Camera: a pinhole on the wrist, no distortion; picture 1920 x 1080 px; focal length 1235.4 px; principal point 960.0 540.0 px. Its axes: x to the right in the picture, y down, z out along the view. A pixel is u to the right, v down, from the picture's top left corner.
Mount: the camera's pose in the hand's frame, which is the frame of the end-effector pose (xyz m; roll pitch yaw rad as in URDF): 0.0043 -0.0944 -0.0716 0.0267 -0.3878 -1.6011
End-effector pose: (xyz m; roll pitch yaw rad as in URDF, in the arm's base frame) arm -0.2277 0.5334 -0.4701 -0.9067 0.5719 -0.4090
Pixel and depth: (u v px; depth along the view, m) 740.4 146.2 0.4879
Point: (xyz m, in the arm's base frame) -0.1610 0.9158 -0.3227
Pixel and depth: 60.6 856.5 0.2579
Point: -0.1375 0.6962 -0.5746
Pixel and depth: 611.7 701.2 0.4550
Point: -0.0224 0.8352 -0.4754
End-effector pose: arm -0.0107 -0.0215 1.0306 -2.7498 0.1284 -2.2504
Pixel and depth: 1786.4 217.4 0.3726
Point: 0.3159 -0.1067 0.7784
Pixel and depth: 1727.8 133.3 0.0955
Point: 0.0999 -0.0735 1.0418
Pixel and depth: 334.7 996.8 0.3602
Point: -0.1664 -0.0275 0.7545
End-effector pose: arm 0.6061 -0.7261 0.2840 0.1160 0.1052 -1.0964
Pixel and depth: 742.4 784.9 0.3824
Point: 0.7252 -0.7819 0.5443
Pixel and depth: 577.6 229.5 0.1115
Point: 0.5765 -0.7158 0.3019
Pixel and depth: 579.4 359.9 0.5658
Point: 0.7991 -0.5844 0.7045
